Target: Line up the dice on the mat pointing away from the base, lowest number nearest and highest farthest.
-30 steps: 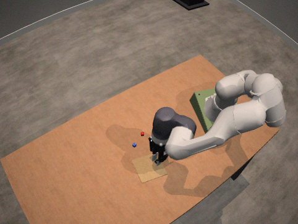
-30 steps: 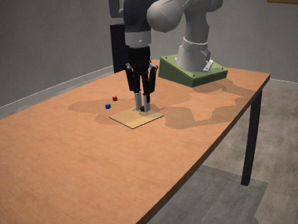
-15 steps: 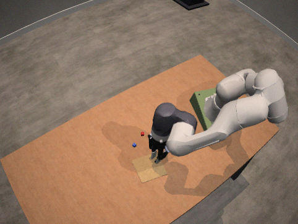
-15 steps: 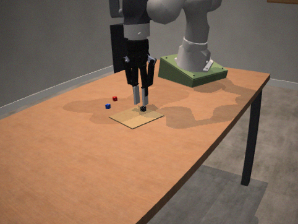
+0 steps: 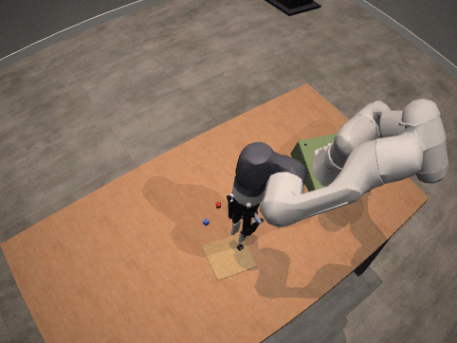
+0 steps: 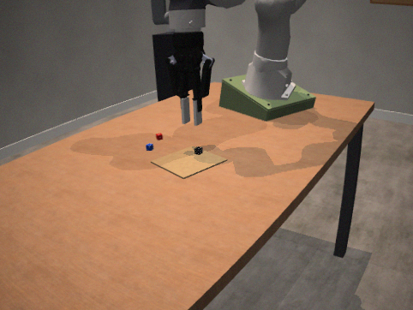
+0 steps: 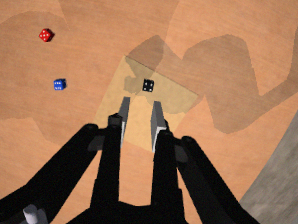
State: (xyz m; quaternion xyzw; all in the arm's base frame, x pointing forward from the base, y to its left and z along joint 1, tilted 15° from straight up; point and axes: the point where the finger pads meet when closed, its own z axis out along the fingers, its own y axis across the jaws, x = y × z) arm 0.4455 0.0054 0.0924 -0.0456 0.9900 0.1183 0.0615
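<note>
The red die lies 5 cm behind my hand, 17 cm to the right of it and 11 cm below it. From my hand the other things lie so: blue die: 3 cm ahead, 14 cm to the right, 11 cm below; tan mat: 4 cm ahead, 1 cm to the left, 12 cm below; black die: 1 cm behind, 1 cm to the left, 11 cm below.
</note>
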